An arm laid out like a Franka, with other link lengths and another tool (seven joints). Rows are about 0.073 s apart.
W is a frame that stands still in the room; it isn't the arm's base.
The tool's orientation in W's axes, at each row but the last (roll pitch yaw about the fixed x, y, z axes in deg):
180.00, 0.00, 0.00
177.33, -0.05, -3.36
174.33, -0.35, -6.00
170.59, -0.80, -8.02
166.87, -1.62, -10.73
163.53, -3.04, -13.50
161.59, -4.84, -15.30
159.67, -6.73, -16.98
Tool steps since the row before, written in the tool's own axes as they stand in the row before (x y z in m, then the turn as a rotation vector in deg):
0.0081, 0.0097, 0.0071, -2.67, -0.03, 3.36
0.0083, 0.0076, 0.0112, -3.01, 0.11, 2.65
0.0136, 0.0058, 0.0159, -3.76, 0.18, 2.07
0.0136, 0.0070, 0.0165, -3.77, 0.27, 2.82
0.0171, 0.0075, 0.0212, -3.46, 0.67, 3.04
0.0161, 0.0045, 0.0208, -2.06, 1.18, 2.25
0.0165, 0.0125, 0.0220, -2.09, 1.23, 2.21
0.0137, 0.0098, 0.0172, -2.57, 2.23, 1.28
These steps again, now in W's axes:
0.0081, -0.0097, -0.0071, -2.67, 0.03, -3.36
0.0078, -0.0086, -0.0108, -3.02, -0.06, -2.64
0.0129, -0.0087, -0.0152, -3.77, 0.01, -2.07
0.0123, -0.0114, -0.0149, -3.80, -0.20, -2.79
0.0151, -0.0152, -0.0185, -3.57, -0.69, -2.91
0.0142, -0.0139, -0.0178, -2.32, -1.26, -1.93
0.0123, -0.0229, -0.0155, -2.36, -1.29, -1.88
0.0100, -0.0189, -0.0110, -3.13, -1.69, -0.72

